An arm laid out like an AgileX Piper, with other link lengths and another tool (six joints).
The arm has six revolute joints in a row. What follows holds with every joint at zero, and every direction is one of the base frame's.
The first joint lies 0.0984 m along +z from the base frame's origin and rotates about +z.
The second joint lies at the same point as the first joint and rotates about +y.
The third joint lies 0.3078 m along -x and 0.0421 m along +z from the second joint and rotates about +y.
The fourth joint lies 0.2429 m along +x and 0.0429 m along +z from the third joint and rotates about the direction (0.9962, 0, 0.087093).
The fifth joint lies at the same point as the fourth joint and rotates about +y.
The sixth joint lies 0.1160 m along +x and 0.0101 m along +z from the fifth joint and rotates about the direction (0.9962, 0, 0.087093).
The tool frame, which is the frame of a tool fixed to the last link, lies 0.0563 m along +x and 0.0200 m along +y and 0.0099 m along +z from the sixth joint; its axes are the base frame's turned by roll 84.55, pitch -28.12 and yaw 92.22 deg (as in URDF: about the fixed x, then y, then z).
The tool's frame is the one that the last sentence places.
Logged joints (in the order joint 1, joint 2, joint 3, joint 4, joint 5, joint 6), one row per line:
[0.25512 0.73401 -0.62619 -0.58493 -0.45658 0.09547]
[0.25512 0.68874 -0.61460 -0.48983 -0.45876 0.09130]
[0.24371 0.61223 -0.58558 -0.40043 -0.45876 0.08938]
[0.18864 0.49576 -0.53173 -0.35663 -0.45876 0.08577]
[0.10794 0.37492 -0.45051 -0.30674 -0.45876 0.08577]
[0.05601 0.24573 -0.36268 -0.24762 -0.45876 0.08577]
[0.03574 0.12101 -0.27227 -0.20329 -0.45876 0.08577]
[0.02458 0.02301 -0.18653 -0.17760 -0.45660 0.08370]
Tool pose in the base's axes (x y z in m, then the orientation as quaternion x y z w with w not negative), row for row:
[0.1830 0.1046 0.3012 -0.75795 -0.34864 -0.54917 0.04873]
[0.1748 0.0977 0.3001 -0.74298 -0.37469 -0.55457 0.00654]
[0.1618 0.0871 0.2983 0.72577 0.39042 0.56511 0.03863]
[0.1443 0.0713 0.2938 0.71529 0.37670 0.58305 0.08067]
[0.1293 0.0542 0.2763 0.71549 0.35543 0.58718 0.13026]
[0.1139 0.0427 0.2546 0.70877 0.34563 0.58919 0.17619]
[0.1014 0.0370 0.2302 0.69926 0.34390 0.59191 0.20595]
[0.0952 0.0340 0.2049 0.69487 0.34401 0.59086 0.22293]
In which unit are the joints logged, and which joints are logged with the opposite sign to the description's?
The joints are logged in radians. Opposite sign: joint 4, joint 5.
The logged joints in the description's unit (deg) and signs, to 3 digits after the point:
[14.617 42.056 -35.878 33.514 26.160 5.470]
[14.617 39.462 -35.214 28.065 26.285 5.231]
[13.964 35.078 -33.551 22.943 26.285 5.121]
[10.808 28.405 -30.466 20.433 26.285 4.914]
[6.185 21.481 -25.812 17.575 26.285 4.914]
[3.209 14.079 -20.780 14.188 26.285 4.914]
[2.048 6.933 -15.600 11.648 26.285 4.914]
[1.408 1.318 -10.687 10.176 26.161 4.796]

